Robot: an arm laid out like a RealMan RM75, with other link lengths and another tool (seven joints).
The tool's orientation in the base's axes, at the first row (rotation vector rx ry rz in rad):
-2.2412, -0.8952, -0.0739
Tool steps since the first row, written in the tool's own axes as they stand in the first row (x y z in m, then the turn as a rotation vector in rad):
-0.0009, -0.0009, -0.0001, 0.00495, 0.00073, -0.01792
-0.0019, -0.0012, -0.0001, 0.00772, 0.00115, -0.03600
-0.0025, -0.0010, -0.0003, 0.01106, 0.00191, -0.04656
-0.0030, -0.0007, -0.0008, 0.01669, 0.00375, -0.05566
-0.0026, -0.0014, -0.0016, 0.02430, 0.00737, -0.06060
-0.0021, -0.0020, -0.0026, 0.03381, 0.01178, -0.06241
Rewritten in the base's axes. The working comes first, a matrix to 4 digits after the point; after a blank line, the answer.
The tool's axes in the first row as the columns of a matrix, in the base's axes (used below as rounded here):
0.7582, 0.6216, -0.1968
0.5809, -0.5069, 0.6368
0.2961, -0.5972, -0.7455

-0.0012, -0.0001, 0.0003, 0.00773, -0.00891, 0.01439
-0.0022, -0.0006, 0.0002, 0.01365, -0.01902, 0.02844
-0.0025, -0.0011, 0.0001, 0.01874, -0.02419, 0.03684
-0.0026, -0.0019, 0.0001, 0.02594, -0.02765, 0.04420
-0.0025, -0.0018, 0.0013, 0.03493, -0.02821, 0.04797
-0.0023, -0.0019, 0.0025, 0.04524, -0.02607, 0.04950

